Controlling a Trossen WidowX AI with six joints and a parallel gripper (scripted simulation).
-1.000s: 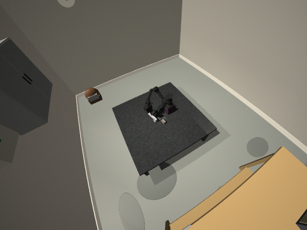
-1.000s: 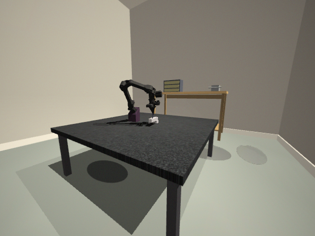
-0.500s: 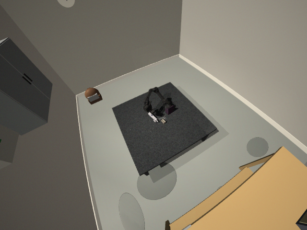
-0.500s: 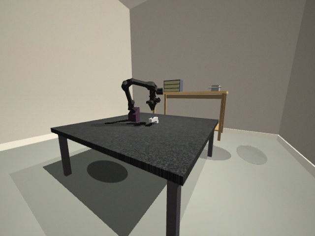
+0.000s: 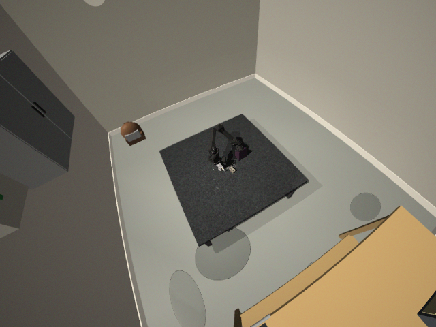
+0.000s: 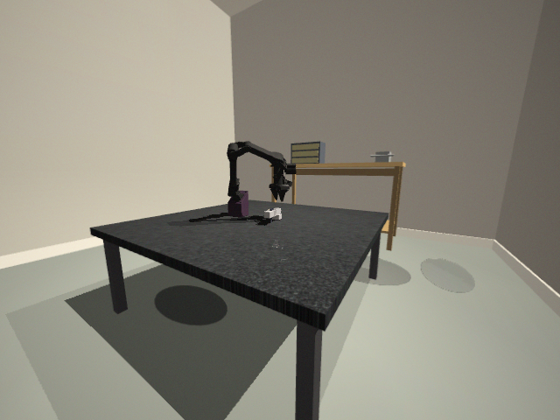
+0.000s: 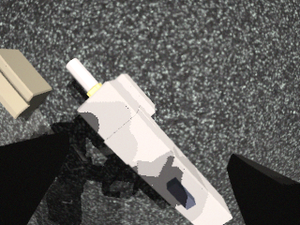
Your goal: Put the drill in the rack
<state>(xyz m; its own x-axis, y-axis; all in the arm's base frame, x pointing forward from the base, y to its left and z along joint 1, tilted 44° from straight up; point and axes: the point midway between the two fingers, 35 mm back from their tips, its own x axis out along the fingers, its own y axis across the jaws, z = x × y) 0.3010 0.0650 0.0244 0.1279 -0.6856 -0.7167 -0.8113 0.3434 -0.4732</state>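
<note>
My gripper tip is 70 mm above the drill, 30 mm past it and 10 mm to the right of it.
</note>
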